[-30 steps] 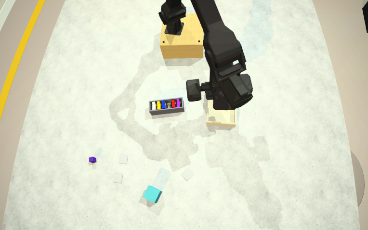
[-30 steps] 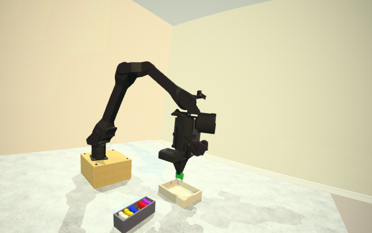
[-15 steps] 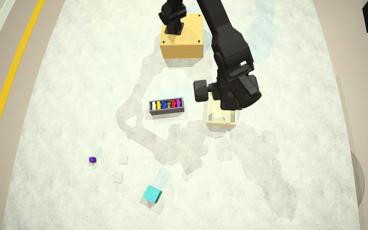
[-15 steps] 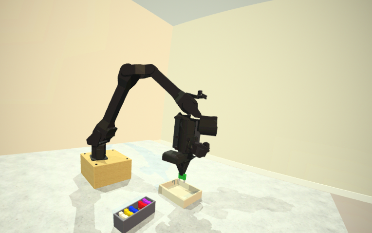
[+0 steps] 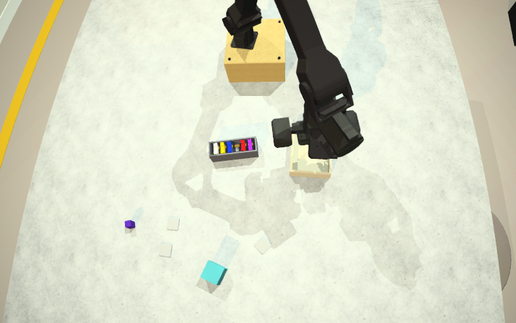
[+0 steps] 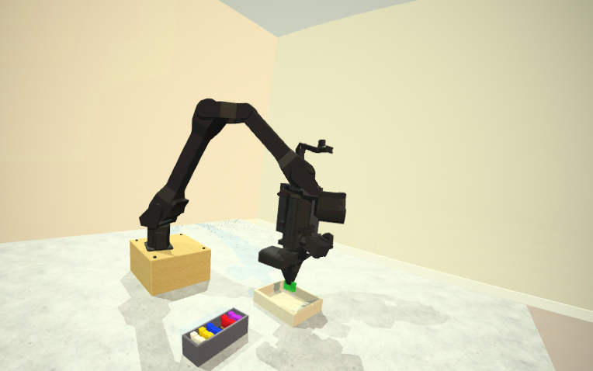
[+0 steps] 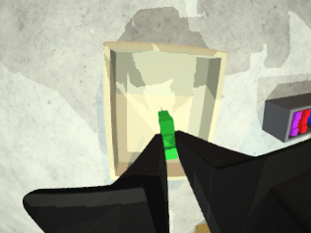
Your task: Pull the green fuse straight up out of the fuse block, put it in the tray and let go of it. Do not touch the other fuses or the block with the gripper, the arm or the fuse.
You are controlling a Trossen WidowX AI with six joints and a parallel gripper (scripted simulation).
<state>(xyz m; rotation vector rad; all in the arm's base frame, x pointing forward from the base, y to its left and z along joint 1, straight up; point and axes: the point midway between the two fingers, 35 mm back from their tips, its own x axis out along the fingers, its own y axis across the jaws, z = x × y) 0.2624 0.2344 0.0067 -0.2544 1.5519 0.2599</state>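
Now: the green fuse 10 mm below my gripper tip. Also, from my gripper tip: purple cube 410 mm to the right, 290 mm ahead, 50 mm below; tray 60 mm below; cyan cube 340 mm ahead, 160 mm to the right, 40 mm below.
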